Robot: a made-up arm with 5 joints.
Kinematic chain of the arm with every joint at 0, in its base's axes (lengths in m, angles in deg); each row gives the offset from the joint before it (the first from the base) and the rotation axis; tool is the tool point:
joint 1: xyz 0 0 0.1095 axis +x
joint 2: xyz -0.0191 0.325 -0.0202 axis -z
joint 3: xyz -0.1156 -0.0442 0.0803 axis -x
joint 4: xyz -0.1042 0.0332 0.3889 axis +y
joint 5: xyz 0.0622 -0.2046 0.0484 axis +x
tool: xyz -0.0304 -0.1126 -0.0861
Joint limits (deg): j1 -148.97..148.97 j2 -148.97..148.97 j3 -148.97..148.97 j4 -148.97..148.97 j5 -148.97..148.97
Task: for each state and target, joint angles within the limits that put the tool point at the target. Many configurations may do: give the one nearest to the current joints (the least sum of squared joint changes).
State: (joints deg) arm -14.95 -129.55 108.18 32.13 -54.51
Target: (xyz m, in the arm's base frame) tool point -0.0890 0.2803 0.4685
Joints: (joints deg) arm -39.16 -141.63 77.68 36.52 -46.07
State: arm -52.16 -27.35 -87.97 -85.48 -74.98
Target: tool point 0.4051 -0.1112 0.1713
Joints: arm -50.32 -77.43 -64.70 -111.15 -66.44
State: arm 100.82 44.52 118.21 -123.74 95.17
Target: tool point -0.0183 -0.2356 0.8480
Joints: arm 109.13 25.93 109.72 -129.48 94.54
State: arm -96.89 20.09 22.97 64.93 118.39
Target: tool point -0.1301 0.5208 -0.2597
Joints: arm -75.75 31.00 24.16 63.78 135.48
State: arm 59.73 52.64 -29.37 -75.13 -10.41
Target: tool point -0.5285 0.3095 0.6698
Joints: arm 37.27 94.24 -31.58 -77.81 -21.42
